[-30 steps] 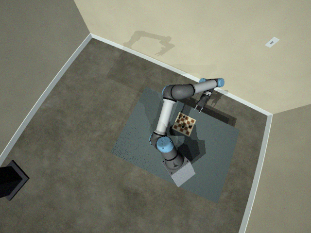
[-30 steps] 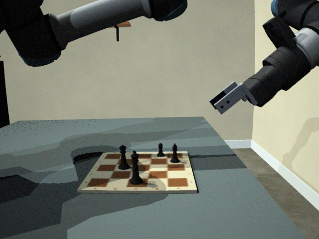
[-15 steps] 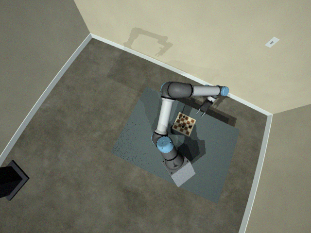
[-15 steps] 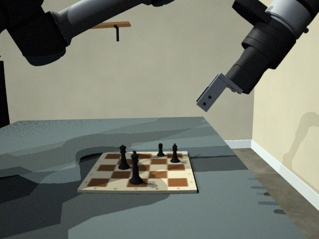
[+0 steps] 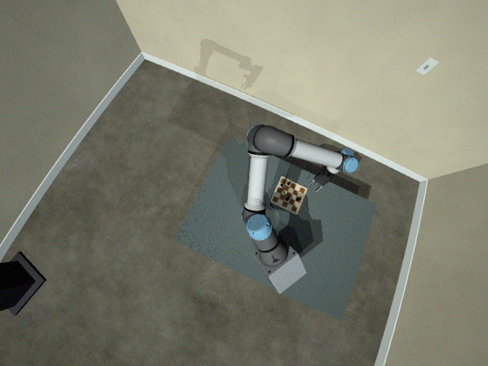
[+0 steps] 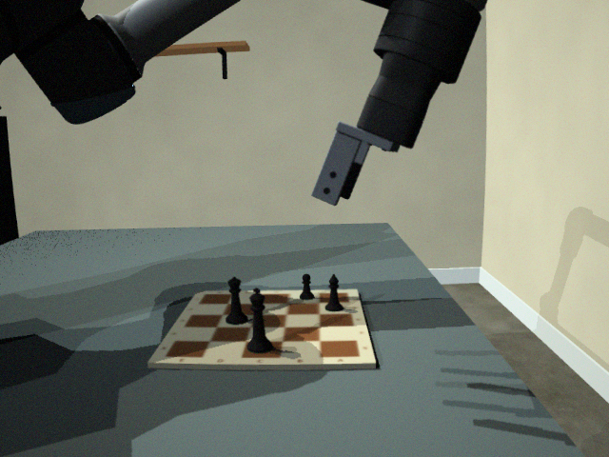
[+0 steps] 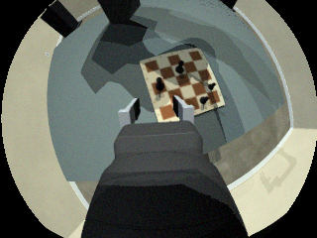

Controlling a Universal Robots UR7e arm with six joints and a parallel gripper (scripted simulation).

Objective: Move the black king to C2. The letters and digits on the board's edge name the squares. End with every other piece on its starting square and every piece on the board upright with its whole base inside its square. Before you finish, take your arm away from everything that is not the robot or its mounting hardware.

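My gripper is now 14 cm above the black king, 8 cm past it and 1 cm to the right of it. From my hand the other things lie so: black queen (14 cm below, 13 cm behind, 7 cm to the left); chessboard (17 cm below, 9 cm behind, 8 cm to the left); black bishop (15 cm below, 13 cm to the left, 3 cm behind).
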